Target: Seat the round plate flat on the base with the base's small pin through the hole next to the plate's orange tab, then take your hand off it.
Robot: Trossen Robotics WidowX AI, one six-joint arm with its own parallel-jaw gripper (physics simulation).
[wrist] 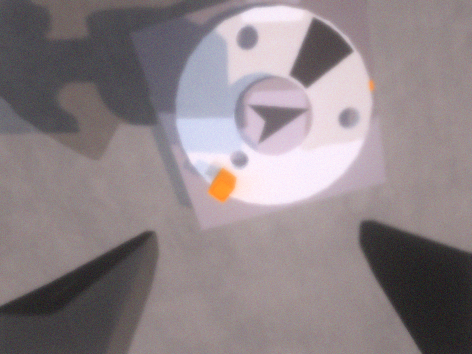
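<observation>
The round white plate lies on the square pale base, with base corners showing around it. It looks about level; its exact height cannot be told. Its orange tab is at the lower left rim, with a small hole beside it. Whether the pin fills that hole is too blurred to tell. Two larger holes and a black wedge mark also show on the plate. A dark arrow shows through the centre opening. My gripper is open and empty, its fingertips appearing below the base in the view.
A grey table top surrounds the base. Dark shadows fall across the table at the upper left and over the left part of the plate and base. A small orange spot shows at the plate's right rim.
</observation>
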